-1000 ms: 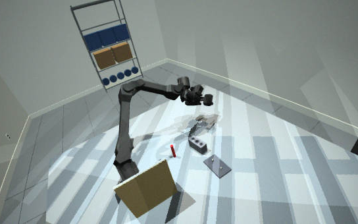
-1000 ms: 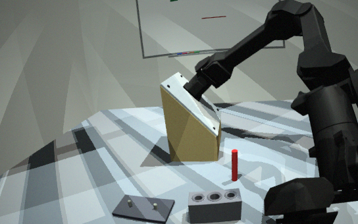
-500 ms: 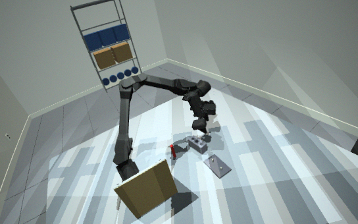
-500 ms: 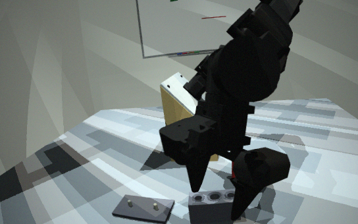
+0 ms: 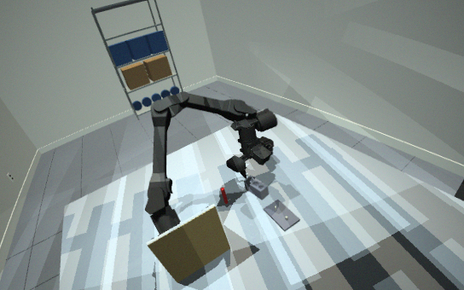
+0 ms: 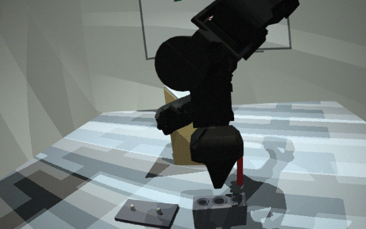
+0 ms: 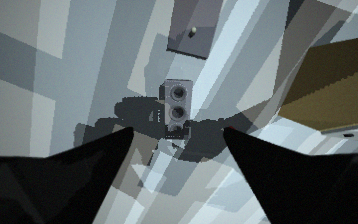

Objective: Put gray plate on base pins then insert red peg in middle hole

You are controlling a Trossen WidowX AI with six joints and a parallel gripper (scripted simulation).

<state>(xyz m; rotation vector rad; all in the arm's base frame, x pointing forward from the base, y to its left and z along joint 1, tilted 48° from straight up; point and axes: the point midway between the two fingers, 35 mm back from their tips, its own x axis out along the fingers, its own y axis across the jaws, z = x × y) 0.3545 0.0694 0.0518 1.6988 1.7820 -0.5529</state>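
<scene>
The gray plate lies 8 cm below my gripper tip. Also, from my gripper tip: red peg: 13 cm behind, 7 cm below, 4 cm to the left; base: 15 cm to the right, 10 cm below, 1 cm behind.
</scene>
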